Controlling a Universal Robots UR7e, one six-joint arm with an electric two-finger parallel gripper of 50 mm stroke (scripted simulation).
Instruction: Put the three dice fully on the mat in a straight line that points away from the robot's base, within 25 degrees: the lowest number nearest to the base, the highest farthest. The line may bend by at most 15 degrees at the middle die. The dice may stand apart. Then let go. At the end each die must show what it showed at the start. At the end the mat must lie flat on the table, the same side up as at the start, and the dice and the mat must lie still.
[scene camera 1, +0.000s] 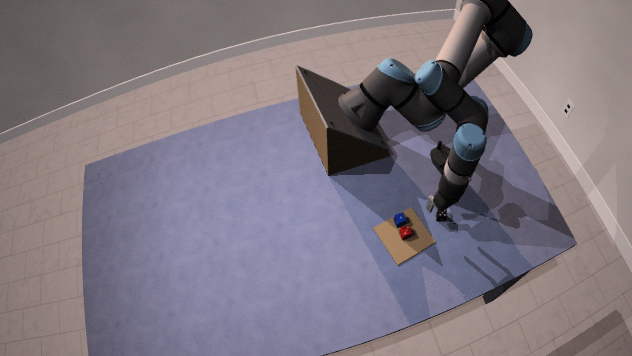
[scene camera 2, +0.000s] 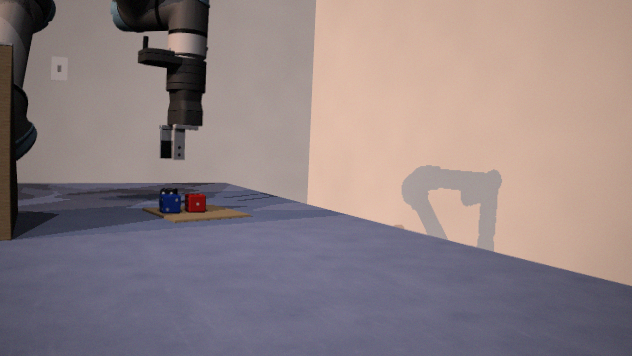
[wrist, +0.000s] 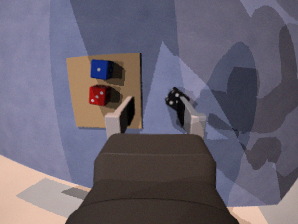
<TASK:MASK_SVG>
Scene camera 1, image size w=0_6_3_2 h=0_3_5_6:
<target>tan square mat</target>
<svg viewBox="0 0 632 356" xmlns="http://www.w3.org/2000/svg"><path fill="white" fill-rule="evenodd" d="M412 207L403 211L407 219L405 225L397 228L393 220L394 217L373 228L397 265L435 243L435 240ZM410 225L413 232L412 236L402 240L399 234L400 228Z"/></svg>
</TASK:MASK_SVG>
